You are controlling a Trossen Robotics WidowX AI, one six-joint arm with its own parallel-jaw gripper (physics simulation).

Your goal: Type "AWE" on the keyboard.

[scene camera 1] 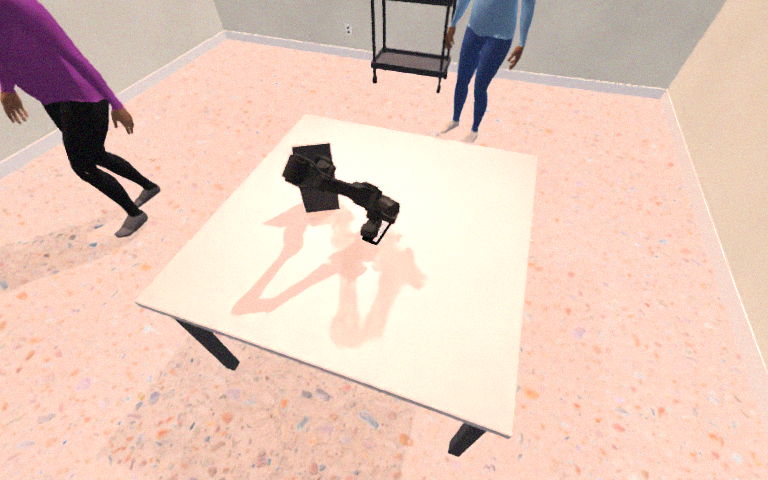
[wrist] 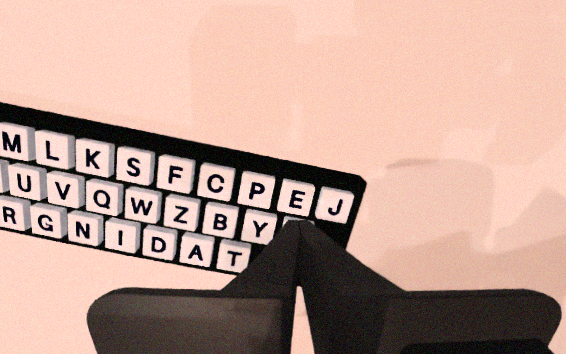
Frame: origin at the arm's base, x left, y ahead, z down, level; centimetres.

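Seen in the pictures: gripper, fingertip midpoint: [wrist: 297, 229]; arm's base, link origin: [scene camera 1: 321, 166].
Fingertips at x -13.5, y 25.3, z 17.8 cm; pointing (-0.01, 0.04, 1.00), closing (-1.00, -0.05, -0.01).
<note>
Pixels of each thing's top centre, then the offset from my fingertips to it. Level surfaces: height alone.
- black keyboard, top centre: [wrist: 150, 208] [scene camera 1: 381, 222] dx +7.2, dy +0.2, dz +2.2 cm
- W key, top centre: [wrist: 141, 207] dx +7.7, dy +0.3, dz +2.2 cm
- E key, top centre: [wrist: 296, 199] dx -0.1, dy +0.5, dz +2.2 cm
- white table, surface height: dz +4.0 cm
The black keyboard [scene camera 1: 376, 242] [wrist: 280, 167] with white letter keys lies slanted on the table; in the scene view the arm hides much of it. In the wrist view the A key [wrist: 195, 253] is in the bottom row, the W key [wrist: 142, 206] in the middle row and the E key [wrist: 297, 200] in the top row, between P and J. My gripper [scene camera 1: 369, 233] [wrist: 297, 229] is shut and empty. In the wrist view its tips appear just below the E key and cover most of a key right of Y. Their height above the keys is hard to tell.
The white table [scene camera 1: 464, 316] carries the arm's black base plate [scene camera 1: 321, 199]. Long arm shadows cross the table top. A person in purple [scene camera 1: 50, 56] is at the left, a person in blue [scene camera 1: 492, 22] behind the table, and a black cart [scene camera 1: 410, 69] stands by the wall.
</note>
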